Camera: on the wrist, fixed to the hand. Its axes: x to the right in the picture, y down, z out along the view.
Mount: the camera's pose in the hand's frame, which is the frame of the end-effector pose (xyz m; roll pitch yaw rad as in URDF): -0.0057 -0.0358 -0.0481 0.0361 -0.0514 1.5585
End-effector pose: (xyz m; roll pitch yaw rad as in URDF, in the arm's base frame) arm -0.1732 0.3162 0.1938 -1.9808 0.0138 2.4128
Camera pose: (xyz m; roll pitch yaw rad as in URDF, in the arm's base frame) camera -0.1496 0.3351 0.2459 -3.1127 1.2122 0.8402
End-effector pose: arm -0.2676 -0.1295 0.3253 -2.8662 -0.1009 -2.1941
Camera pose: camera -0.2436 -0.1328 0.3805 -2.9955 0.3237 2.5653
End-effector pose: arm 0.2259 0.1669 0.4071 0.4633 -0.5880 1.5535
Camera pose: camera 0.2369 0.1947 0.3548 -0.6137 -0.4295 -2.8656
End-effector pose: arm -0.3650 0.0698 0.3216 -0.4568 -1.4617 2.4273
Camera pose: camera -0.3501 0.1275 0.3130 -1.4351 0.0307 -2.6896
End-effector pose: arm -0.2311 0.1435 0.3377 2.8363 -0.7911 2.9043
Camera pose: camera -0.2144 0.0894 0.3583 -2.3003 -0.1864 1.1597
